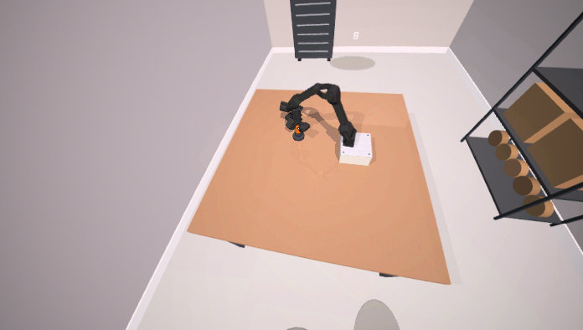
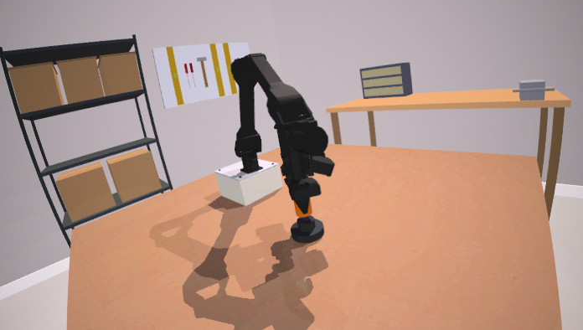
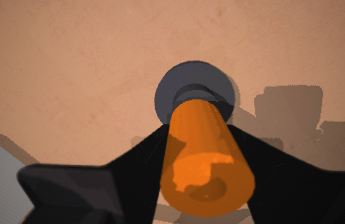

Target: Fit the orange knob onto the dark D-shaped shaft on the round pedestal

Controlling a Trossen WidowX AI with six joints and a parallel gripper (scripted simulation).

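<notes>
The orange knob is 20 mm above my gripper tip. Round my gripper tip: dark round pedestal (40 mm below).
</notes>
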